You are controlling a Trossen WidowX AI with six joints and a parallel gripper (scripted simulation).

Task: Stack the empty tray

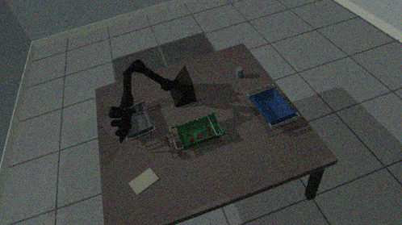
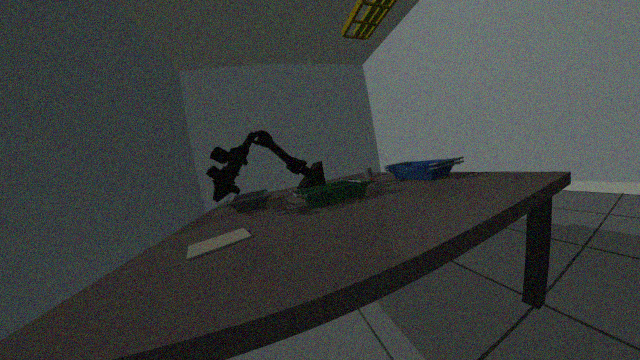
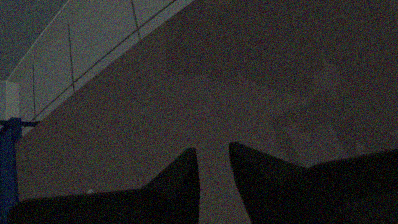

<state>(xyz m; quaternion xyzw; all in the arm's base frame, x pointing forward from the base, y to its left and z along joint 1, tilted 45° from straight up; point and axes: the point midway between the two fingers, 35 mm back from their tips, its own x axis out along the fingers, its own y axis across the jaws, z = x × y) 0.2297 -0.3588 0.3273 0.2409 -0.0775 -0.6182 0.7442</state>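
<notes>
Now: the grey tray 18 cm behind my gripper tip, 13 cm to the left of it and 4 cm below it. Also, from my gripper tip: red block (85 cm to the left, 8 cm below, 8 cm behind); pale flat card (27 cm ahead, 8 cm below, 5 cm to the left).
</notes>
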